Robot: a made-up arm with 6 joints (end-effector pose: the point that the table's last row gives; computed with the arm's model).
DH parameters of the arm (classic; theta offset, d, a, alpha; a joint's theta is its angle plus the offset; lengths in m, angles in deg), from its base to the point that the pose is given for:
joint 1: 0 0.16 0 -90
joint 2: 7.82 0 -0.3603 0
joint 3: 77.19 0 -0.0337 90
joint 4: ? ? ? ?
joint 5: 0 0 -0.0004 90
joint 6: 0 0.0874 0 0
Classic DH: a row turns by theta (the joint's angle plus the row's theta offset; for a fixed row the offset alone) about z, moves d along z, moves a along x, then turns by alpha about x.
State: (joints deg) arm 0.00 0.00 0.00 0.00 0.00 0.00
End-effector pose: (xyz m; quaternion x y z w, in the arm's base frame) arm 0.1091 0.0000 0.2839 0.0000 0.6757 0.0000 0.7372
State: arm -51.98 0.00 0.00 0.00 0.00 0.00
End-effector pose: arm 0.0672 -0.0859 0.2839 0.2961 0.6073 -0.3231 0.6627
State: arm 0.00 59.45 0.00 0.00 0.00 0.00
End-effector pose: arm 0.1622 0.0000 0.1290 0.0000 0.9523 0.0000 0.3052
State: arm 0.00 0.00 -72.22 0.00 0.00 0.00
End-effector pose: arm -0.2860 0.0000 0.6757 0.0000 0.1114 0.0000 0.9938
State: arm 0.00 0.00 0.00 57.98 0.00 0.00
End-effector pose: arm 0.1091 -0.0003 0.2838 0.3275 0.5910 0.3573 0.6448
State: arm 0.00 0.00 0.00 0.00 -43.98 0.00
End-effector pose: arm 0.0791 0.0000 0.3421 0.0000 0.3505 0.0000 0.9366
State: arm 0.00 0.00 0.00 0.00 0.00 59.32
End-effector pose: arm 0.1091 0.0000 0.2839 0.3343 0.5871 0.3648 0.6406
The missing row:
joint 4: 0 0.3834 0 -90
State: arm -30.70 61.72 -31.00 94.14 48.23 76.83
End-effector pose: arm 0.2814 -0.0918 0.3403 -0.7845 -0.0706 -0.5974 0.1511
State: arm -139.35 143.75 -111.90 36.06 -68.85 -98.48
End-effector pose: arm -0.5865 -0.4402 0.2332 -0.4247 -0.2546 0.7529 0.4335
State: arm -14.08 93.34 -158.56 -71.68 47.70 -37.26
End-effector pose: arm 0.1858 -0.1096 0.9344 0.0479 0.4695 -0.8042 0.3614
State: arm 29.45 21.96 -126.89 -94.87 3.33 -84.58
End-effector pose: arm -0.4376 -0.2524 0.7698 0.1627 0.0714 -0.9493 0.2595
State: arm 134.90 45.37 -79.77 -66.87 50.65 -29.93
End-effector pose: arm -0.0401 0.1279 0.7327 -0.6395 0.0853 0.0843 0.7594
